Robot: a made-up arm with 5 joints.
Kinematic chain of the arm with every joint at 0, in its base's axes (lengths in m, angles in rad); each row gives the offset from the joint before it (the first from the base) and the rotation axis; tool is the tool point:
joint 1: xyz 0 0 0.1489 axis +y
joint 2: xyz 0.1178 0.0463 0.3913 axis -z
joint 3: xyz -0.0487 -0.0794 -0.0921 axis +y
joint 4: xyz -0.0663 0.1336 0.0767 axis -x
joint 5: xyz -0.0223 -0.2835 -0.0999 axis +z
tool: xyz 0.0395 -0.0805 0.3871
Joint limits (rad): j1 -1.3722..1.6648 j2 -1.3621..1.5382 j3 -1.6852..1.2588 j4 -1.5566..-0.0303 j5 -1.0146..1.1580
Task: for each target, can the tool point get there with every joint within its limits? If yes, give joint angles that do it. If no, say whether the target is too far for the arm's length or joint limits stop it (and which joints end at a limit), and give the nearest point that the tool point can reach.
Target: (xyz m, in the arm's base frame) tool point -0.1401 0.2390 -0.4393
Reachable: no: joint limits stop it (at a limit: joint 1, joint 3, joint 4) | nearest point -0.1971 0.1746 -0.1818 | short by 0.272 m
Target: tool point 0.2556 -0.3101 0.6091
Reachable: yes | joints -0.0601 -0.4757 0.4030 -0.5351 0.2979
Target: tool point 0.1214 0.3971 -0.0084
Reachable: no: joint limits stop it (at a limit: joint 1, joint 2, joint 4) | nearest point -0.0676 0.2637 0.0324 | short by 0.235 m
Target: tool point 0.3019 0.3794 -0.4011
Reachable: no: joint limits stop it (at a limit: joint 1, joint 2, joint 3, joint 4) | nearest point 0.3710 0.2690 -0.3347 | short by 0.146 m
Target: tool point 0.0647 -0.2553 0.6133
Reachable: yes | joints 0.5009 0.0783 -0.9848 -0.3251 0.9171
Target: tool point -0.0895 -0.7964 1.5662
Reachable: no: too far | nearest point -0.0447 -0.2852 0.8561 | short by 0.876 m
